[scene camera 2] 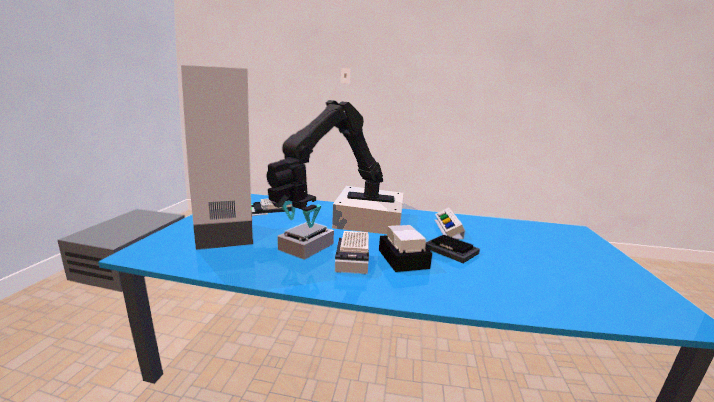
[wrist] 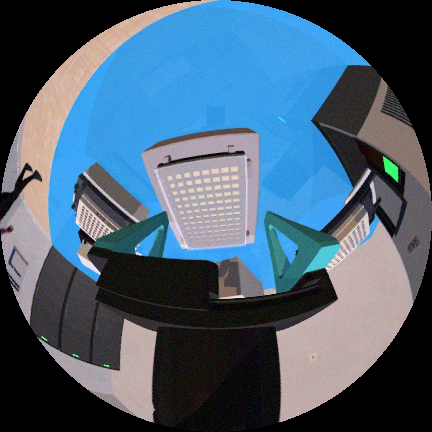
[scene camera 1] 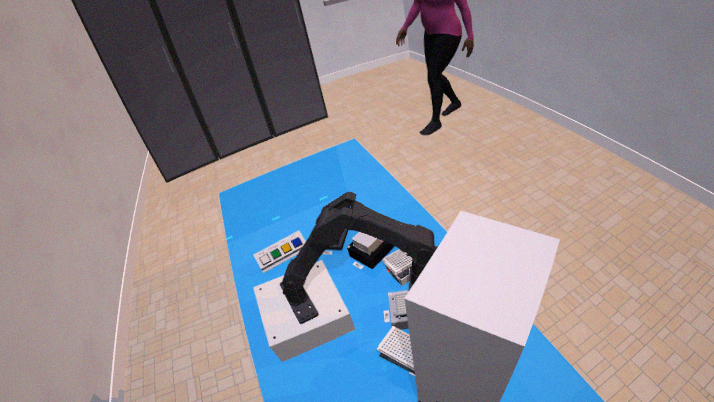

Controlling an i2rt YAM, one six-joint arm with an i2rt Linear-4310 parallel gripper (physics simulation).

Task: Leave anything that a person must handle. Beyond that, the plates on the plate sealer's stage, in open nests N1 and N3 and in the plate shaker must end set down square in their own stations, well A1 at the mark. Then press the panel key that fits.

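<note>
My open, empty gripper (scene camera 2: pixel 301 222) (wrist: pixel 217 215) hangs above a grey station (scene camera 2: pixel 305 246) (wrist: pixel 253 150). On it lies a pale plate (scene camera 2: pixel 306 231) (wrist: pixel 210 200) with cream wells, its edges roughly parallel to the station's. A white plate (scene camera 1: pixel 399 260) (scene camera 2: pixel 355 241) (wrist: pixel 91 219) with round wells sits on a dark holder beside it. A pale covered block (scene camera 1: pixel 367 241) (scene camera 2: pixel 406 237) sits on a black base (scene camera 2: pixel 407 259). Another white plate (scene camera 1: pixel 397 346) (scene camera 2: pixel 272 203) (wrist: pixel 354 236) lies by the tower. The key panel (scene camera 1: pixel 260 262) (scene camera 2: pixel 454 228) has white, green, yellow and blue keys. Station labels and well A1 are unreadable.
A tall grey tower (scene camera 1: pixel 465 345) (scene camera 2: pixel 217 145) with a green screen (wrist: pixel 391 169) stands beside the stations and hides part of them in scene camera 1. A flat black nest (scene camera 2: pixel 453 247) lies near the panel. A person (scene camera 1: pixel 437 55) walks beyond the table (scene camera 1: pixel 295 175) (scene camera 2: pixel 525 280).
</note>
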